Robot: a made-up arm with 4 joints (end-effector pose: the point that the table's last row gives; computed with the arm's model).
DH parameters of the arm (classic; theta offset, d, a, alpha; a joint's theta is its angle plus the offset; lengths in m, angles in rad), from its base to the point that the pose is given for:
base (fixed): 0.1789 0 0.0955 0
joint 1: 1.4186 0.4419 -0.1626 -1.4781
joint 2: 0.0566 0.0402 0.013 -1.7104
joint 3: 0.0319 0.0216 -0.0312 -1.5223
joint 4: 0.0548 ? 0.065 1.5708
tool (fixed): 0 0.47 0 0
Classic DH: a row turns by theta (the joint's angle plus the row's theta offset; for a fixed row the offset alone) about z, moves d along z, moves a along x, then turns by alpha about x.
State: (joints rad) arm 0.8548 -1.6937 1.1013 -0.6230
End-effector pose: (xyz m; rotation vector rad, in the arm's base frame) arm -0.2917 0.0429 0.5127 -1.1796 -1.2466 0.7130
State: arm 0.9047 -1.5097 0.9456 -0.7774
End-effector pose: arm -0.3047 -0.0532 0.3574 -1.2373 -1.6335 0.7432
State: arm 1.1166 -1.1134 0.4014 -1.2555
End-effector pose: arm 0.0385 -0.3133 0.0270 1.0349 2.8627 -0.7072
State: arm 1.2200 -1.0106 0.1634 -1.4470
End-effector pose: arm 0.2642 -0.3026 -0.0061 0.6326 2.6549 -0.4200
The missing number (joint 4, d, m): -0.092
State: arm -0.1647 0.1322 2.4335 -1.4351
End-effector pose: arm -0.1328 0.2927 0.1850 -1.9382 1.1011 1.3617
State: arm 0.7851 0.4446 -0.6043 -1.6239
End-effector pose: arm 0.6450 -0.2628 0.5986 -0.1364 1.1389 -0.3370
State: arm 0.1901 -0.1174 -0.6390 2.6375
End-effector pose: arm -0.0584 -0.1403 0.8766 -0.1377 -0.4149 -0.7472
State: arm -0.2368 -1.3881 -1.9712 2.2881
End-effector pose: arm -0.3150 -0.4195 0.4017 1.1600 -1.1056 -0.5234
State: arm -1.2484 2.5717 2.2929 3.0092
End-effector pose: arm 0.0165 0.1385 0.0082 0.6260 2.5931 0.6949
